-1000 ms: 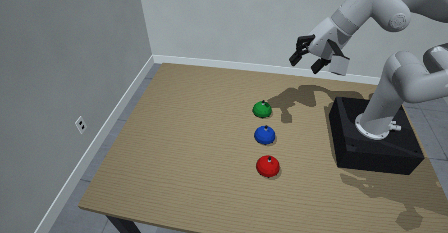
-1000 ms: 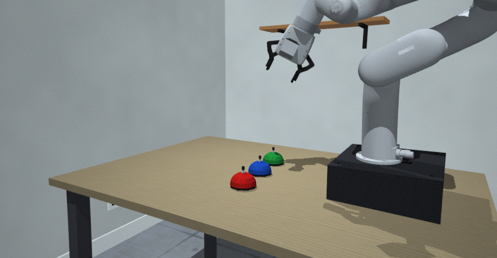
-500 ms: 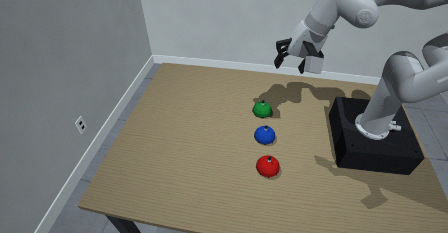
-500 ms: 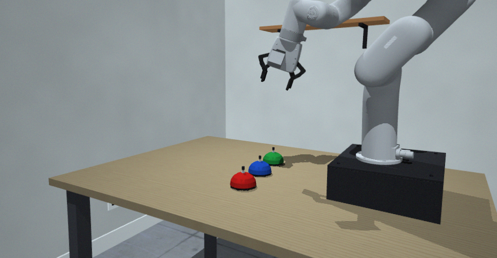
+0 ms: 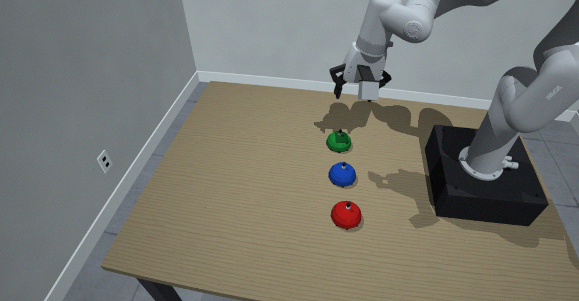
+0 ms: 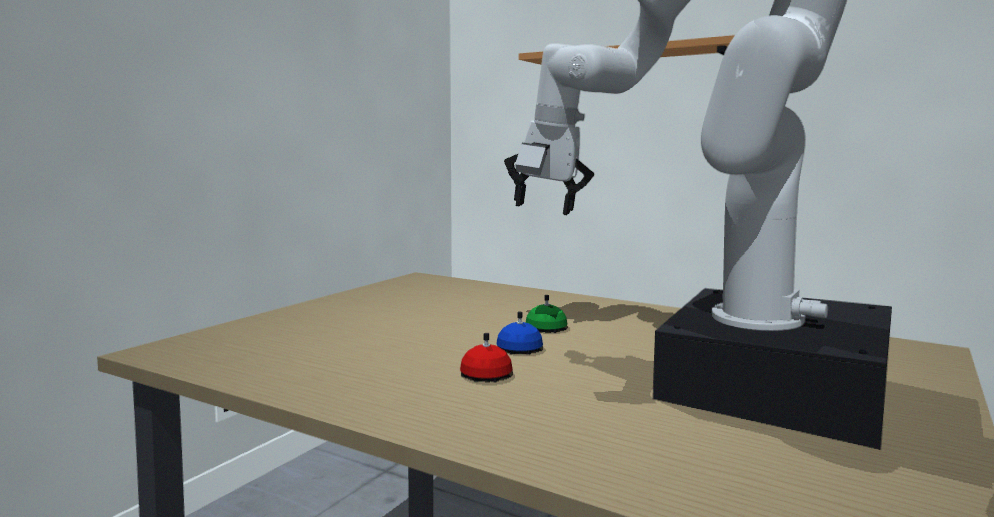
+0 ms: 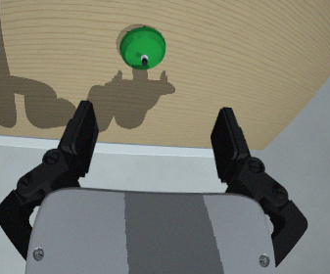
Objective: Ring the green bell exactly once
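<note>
My gripper is now 21 cm above the green bell, 6 cm to the left of it and 2 cm short of it. The rest, counted from my hand: red bell (23 cm to the left, 21 cm below, 4 cm behind); blue bell (21 cm below, 9 cm to the left, 1 cm behind).
</note>
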